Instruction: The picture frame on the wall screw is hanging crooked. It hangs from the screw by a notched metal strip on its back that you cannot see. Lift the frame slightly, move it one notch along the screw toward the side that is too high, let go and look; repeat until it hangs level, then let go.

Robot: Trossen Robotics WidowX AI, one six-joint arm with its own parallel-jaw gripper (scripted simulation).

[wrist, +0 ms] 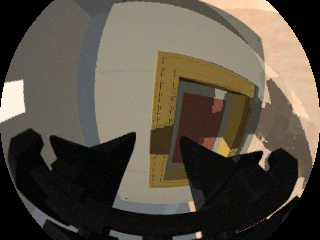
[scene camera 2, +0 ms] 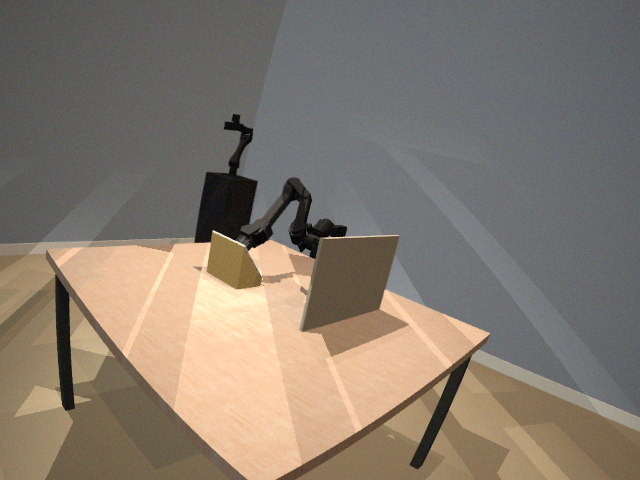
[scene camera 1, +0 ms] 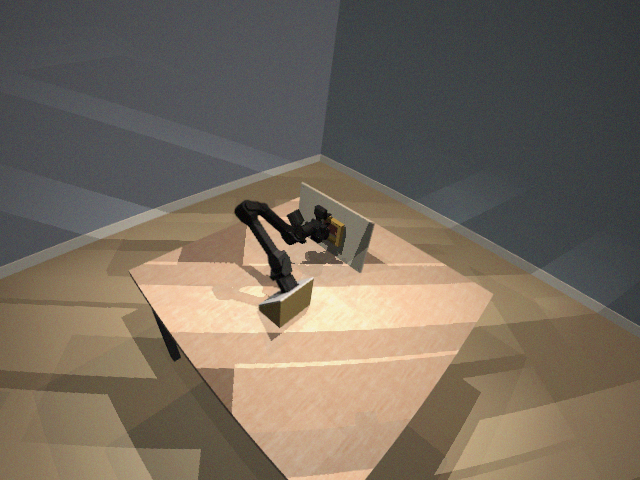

Labels:
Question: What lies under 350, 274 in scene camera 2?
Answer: A wall panel.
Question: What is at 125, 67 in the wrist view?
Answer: A wall panel.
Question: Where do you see a picture frame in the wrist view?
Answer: At 207, 103

